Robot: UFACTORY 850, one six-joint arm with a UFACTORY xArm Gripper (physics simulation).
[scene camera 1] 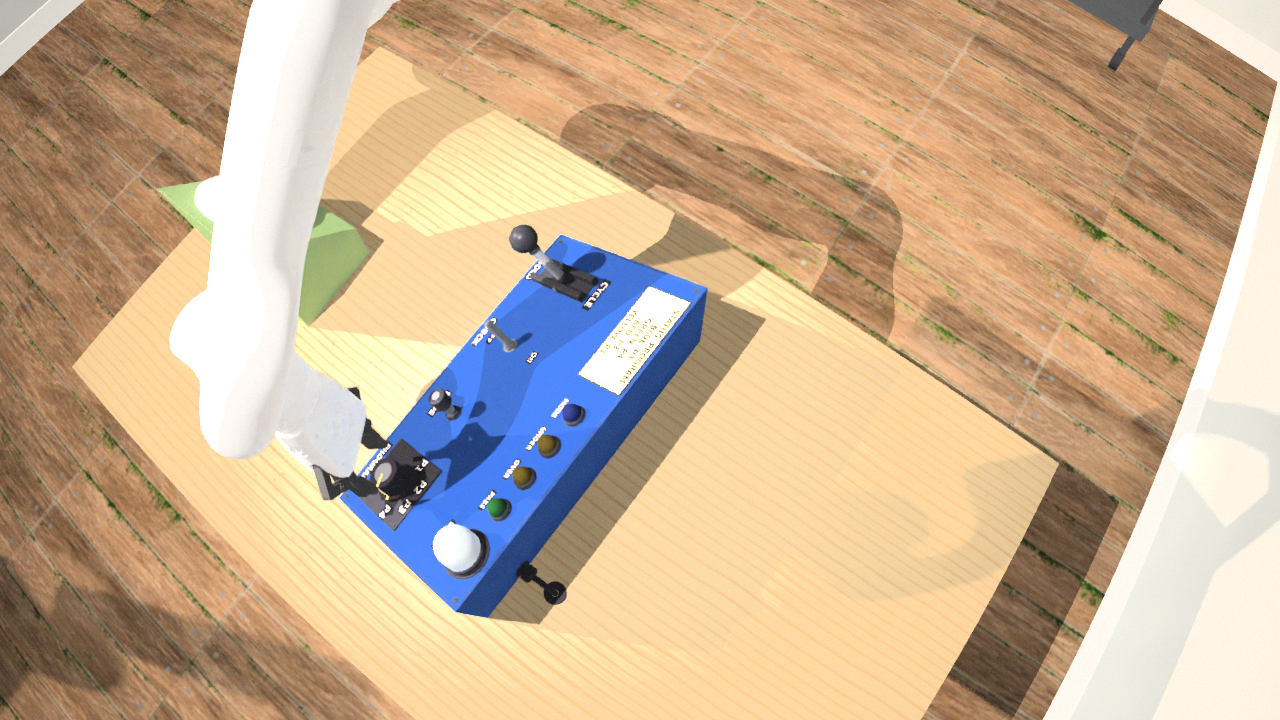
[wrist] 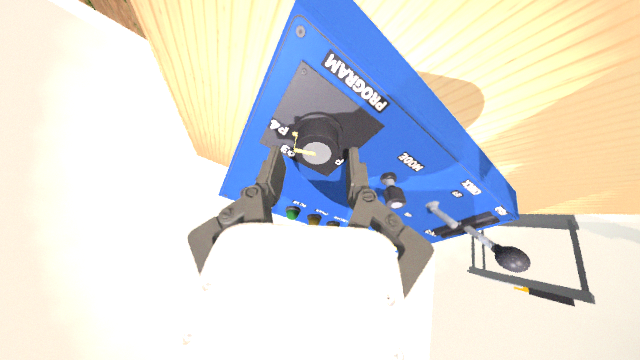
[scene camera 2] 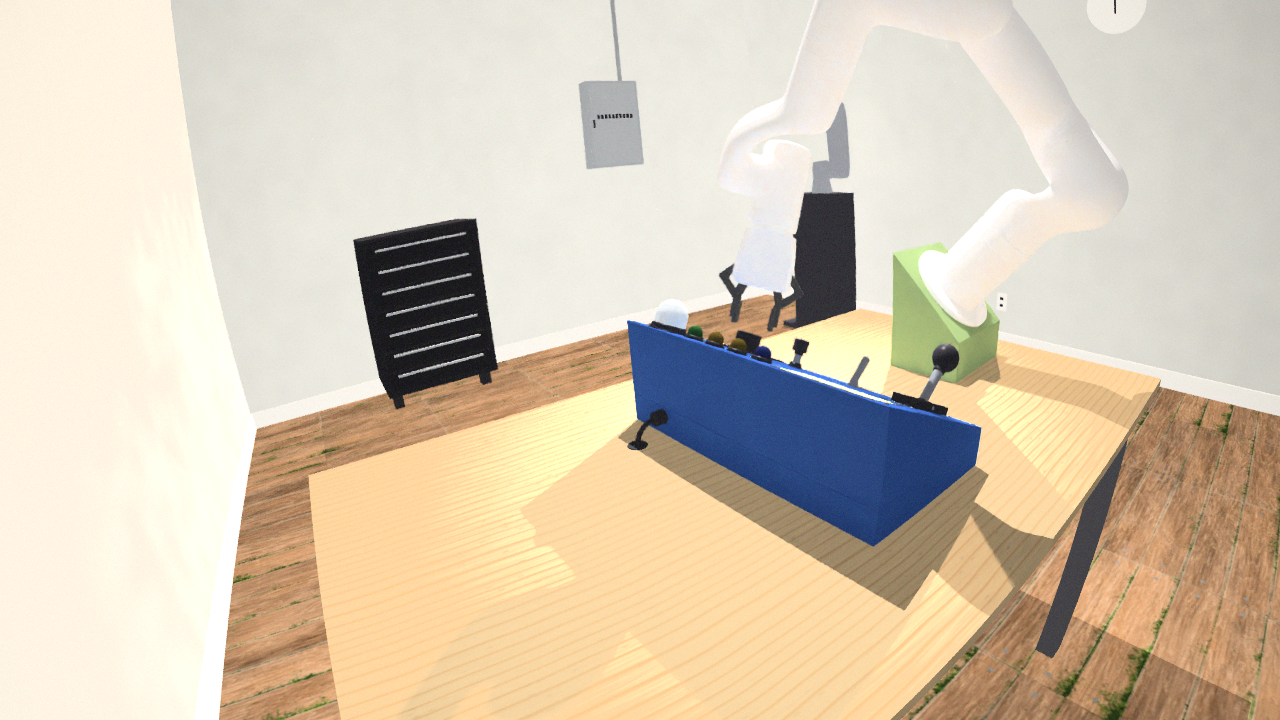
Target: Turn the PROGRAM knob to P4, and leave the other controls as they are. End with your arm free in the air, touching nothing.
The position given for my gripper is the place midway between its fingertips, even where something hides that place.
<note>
I see my gripper [scene camera 1: 374, 469] and a ball-topped lever [scene camera 1: 523, 238].
The ball-topped lever also shows in the wrist view [wrist: 512, 259] and in scene camera 2 [scene camera 2: 945, 357]. My gripper also shows in the wrist view [wrist: 315, 157] and in scene camera 2 [scene camera 2: 751, 326].
</note>
